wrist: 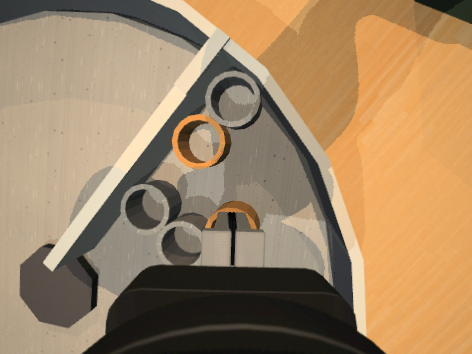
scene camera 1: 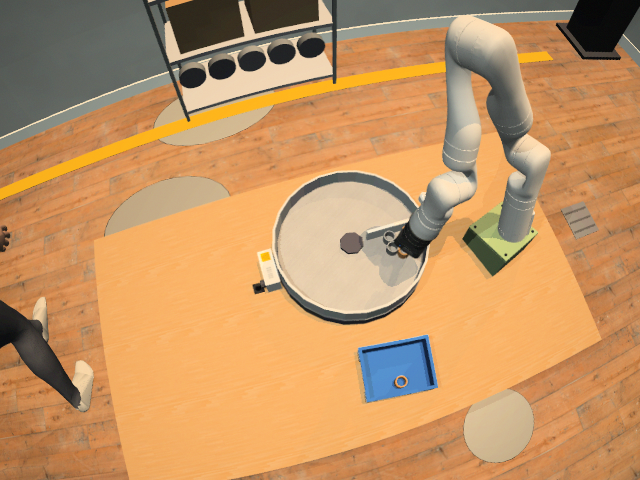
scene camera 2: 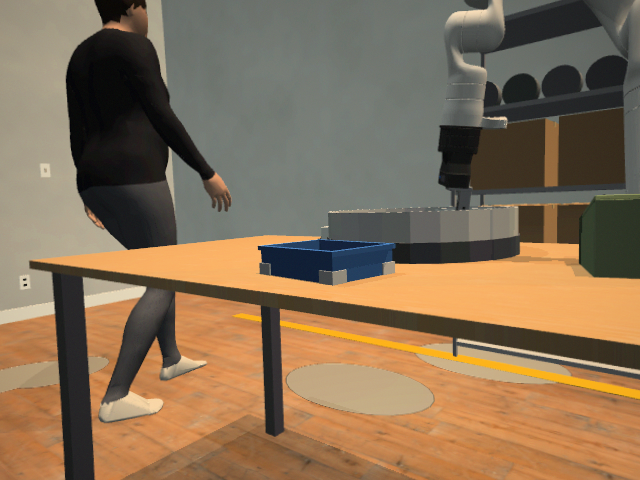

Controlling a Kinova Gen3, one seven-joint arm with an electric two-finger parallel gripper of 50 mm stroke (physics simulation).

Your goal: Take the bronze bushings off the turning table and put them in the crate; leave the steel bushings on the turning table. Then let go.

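Frame: origin at the arm's base, x ahead, y left, z up, level; centimetres.
Seen in the pictures: gripper, between the fingertips: (wrist: 231,230) (scene camera 1: 405,248); arm's base, origin of its link: (scene camera 1: 512,229).
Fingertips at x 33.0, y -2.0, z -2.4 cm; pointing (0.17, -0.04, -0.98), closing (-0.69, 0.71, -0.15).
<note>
Offsets run from my fingertips to a thing's top centre. "*": to the spot under its first point.
The turning table (scene camera 1: 315,273) (scene camera 2: 372,227) (wrist: 65,150) holds three steel bushings and two bronze ones. My gripper (scene camera 2: 461,204) (wrist: 231,230) is shut and empty, its fingertips over one bronze bushing {dx +0.2, dy +0.2, dz -0.2 cm} (scene camera 1: 402,254) (wrist: 237,206) and partly hiding it. The other bronze bushing {dx -2.2, dy -5.1, dz -0.2 cm} (wrist: 182,152) stands beside the straight bar, touching or almost touching a steel bushing {dx -5.4, dy -5.5, dz -0.2 cm} (wrist: 232,74) in the corner by the rim. Two more steel bushings {dx +3.2, dy -4.6, dz -0.2 cm} (wrist: 172,197) {dx +3.1, dy -1.3, dz -0.2 cm} (wrist: 192,220) stand close together, left of my fingers in the wrist view. One bronze bushing {dx +8.7, dy +34.4, dz -5.0 cm} (scene camera 1: 395,381) lies in the blue crate {dx +8.9, dy +30.8, dz -3.0 cm} (scene camera 1: 362,374) (scene camera 2: 297,262).
A straight bar {* dx +5.7, dy -5.9, dz +0.3 cm} (scene camera 1: 379,232) (wrist: 140,145) runs from near the dark hub {dx +13.5, dy -5.5, dz -1.9 cm} (scene camera 1: 351,242) (wrist: 57,287) to the raised rim. A small white box {* dx +36.7, dy -2.6, dz -2.2 cm} (scene camera 1: 268,268) adjoins the turning table's left side. A person (scene camera 2: 124,113) stands beyond the table. My green base (scene camera 1: 498,240) is at the right.
</note>
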